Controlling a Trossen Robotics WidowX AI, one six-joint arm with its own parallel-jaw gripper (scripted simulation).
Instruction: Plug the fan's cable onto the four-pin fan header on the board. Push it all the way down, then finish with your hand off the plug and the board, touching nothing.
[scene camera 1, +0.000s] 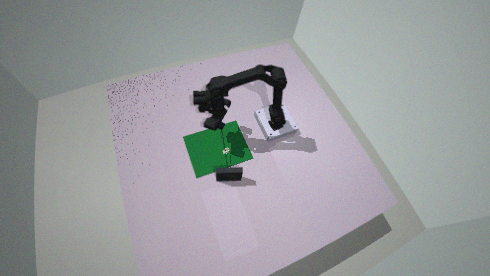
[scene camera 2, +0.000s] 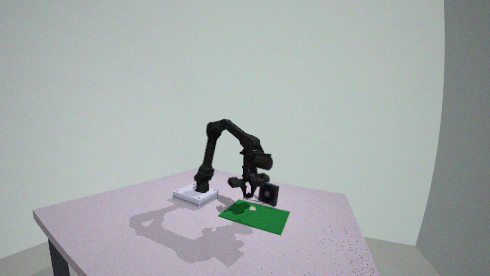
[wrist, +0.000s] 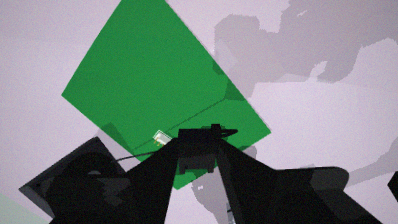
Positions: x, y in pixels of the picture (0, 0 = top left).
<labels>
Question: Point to a board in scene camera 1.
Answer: At 205, 147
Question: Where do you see a board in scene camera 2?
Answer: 270, 219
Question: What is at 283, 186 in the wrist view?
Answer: My gripper.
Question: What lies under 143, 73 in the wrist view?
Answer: A board.
</labels>
